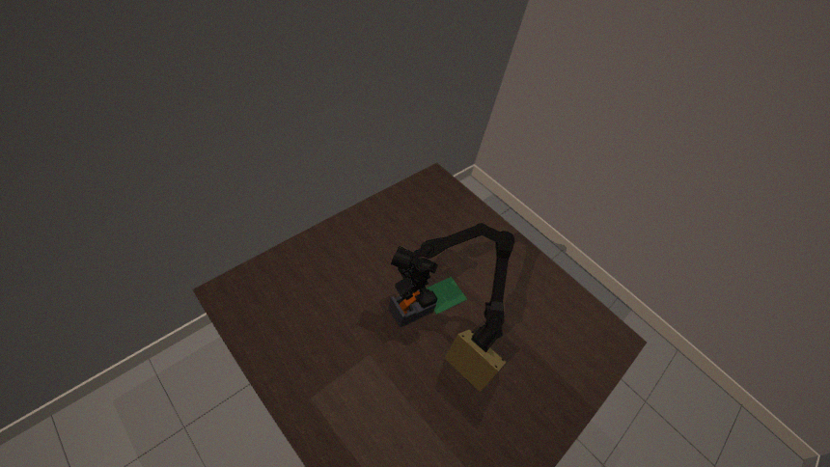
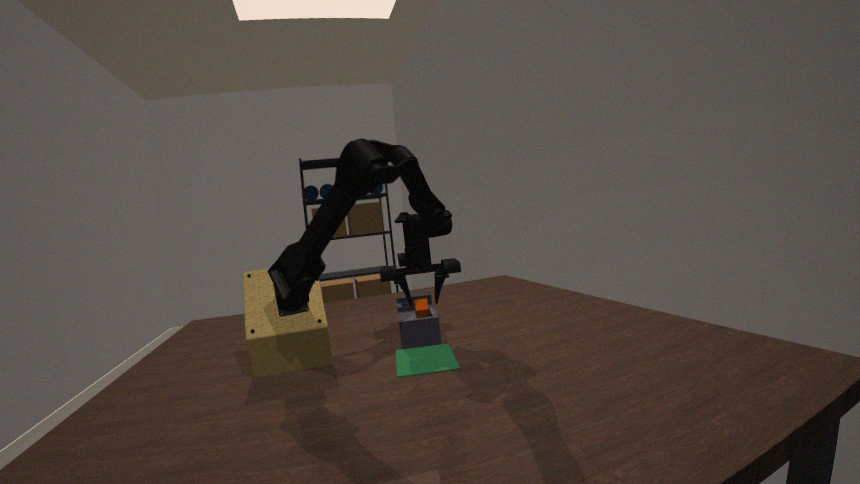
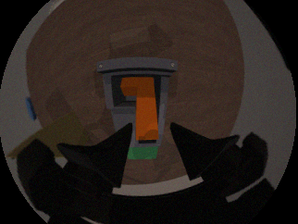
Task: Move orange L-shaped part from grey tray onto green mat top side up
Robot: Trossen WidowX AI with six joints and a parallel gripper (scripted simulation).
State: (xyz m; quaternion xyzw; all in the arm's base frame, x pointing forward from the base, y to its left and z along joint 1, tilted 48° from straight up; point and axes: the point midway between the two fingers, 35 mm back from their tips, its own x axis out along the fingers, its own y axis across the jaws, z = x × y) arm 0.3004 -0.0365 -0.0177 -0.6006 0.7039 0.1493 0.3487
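Now: gripper tip 4 cm to the right of the orange L-shaped part, 4 cm above it and 1 cm past it. The rest, counted from my gripper tip: green mat: 13 cm to the right, 10 cm below, 6 cm behind.
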